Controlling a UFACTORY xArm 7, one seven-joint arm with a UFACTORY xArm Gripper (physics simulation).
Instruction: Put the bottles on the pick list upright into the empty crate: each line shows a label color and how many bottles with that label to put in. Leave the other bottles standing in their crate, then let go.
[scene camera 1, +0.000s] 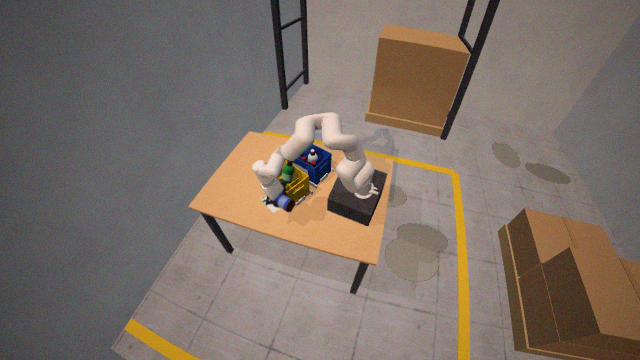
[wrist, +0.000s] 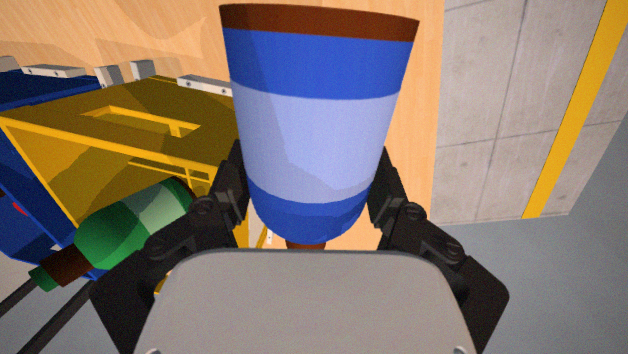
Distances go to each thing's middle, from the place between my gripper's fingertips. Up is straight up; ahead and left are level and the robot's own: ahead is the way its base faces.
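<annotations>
Blue bottle (wrist: 314, 96): 10 mm to the left of my hand and 10 mm above it. Green bottle (wrist: 107, 236): 240 mm to the right of my hand, 80 mm ahead of it, 20 mm below it. Going by their middles, the blue bottle is the nearest to my hand of the things named here.
</annotations>
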